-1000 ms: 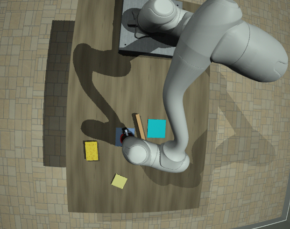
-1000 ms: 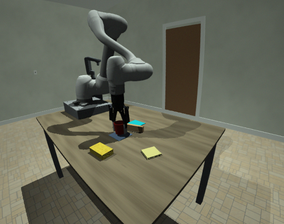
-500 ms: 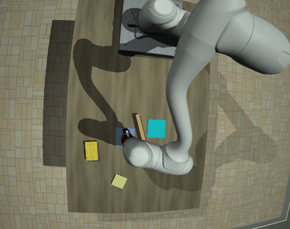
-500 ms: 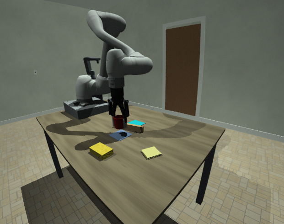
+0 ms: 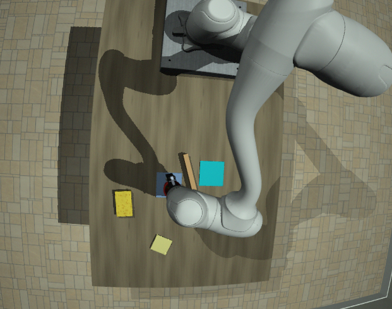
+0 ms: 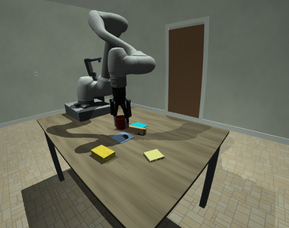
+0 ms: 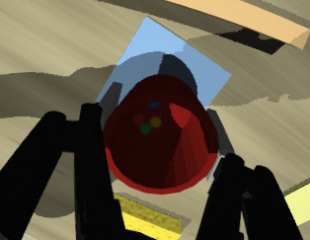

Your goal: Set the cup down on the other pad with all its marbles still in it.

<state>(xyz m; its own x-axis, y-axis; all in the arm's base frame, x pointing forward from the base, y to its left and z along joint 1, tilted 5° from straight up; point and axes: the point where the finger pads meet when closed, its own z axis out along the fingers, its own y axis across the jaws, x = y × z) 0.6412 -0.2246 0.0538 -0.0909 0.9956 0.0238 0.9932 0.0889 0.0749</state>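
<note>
Right now my hand is 10 mm past the wooden rail, 100 mm to the right of it and 90 mm above it. From my hand the other things lie so: red cup: 20 mm below.
</note>
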